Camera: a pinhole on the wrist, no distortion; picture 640 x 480 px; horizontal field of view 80.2 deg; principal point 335.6 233.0 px. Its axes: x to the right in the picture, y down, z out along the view. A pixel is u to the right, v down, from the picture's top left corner.
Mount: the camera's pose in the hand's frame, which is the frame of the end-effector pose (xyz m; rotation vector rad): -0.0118 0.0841 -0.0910 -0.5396 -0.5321 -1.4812
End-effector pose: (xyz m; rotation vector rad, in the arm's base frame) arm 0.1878 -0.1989 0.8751 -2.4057 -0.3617 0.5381
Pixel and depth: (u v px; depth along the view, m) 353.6 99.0 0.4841
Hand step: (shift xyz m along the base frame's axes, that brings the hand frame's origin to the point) -0.2549 -0.1924 -0.3982
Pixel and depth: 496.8 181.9 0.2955
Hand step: -0.1231 -0.0359 -0.2520
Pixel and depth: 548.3 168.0 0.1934
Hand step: -0.0820 -0.0419 -0.1570
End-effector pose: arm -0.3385 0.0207 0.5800 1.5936 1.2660 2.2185
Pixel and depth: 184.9 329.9 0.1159
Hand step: 0.0344 -0.1319 0.1420
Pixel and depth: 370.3 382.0 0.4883
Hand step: 0.3082 0.0360 0.4064
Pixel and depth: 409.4 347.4 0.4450
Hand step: 0.3063 0.0410 0.3234
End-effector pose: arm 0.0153 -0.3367 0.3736 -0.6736 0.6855 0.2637
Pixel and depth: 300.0 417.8 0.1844
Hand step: -0.0164 0.1906 -0.1326
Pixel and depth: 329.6 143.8 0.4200
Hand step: -0.1233 0.4176 0.0351
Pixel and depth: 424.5 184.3 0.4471
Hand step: -0.0158 0.4256 0.0915
